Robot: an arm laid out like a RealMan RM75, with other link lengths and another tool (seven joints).
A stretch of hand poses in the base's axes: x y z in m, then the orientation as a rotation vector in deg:
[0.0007 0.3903 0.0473 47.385 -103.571 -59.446]
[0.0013 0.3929 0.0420 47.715 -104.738 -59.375]
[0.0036 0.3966 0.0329 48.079 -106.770 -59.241]
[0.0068 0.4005 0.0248 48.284 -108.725 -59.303]
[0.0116 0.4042 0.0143 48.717 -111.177 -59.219]
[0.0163 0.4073 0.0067 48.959 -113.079 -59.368]
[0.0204 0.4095 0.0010 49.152 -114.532 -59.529]
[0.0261 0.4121 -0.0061 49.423 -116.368 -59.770]
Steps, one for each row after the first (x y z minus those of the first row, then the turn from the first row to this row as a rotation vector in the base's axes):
[0.0006 0.0026 -0.0053 -0.068 -1.077 -0.405]
[0.0029 0.0063 -0.0144 -0.275 -2.842 -1.207]
[0.0061 0.0102 -0.0225 -0.394 -4.460 -2.140]
[0.0109 0.0139 -0.0330 -0.562 -6.585 -3.153]
[0.0156 0.0170 -0.0406 -0.575 -8.180 -4.086]
[0.0197 0.0192 -0.0463 -0.543 -9.401 -4.816]
[0.0254 0.0218 -0.0534 -0.459 -10.957 -5.744]

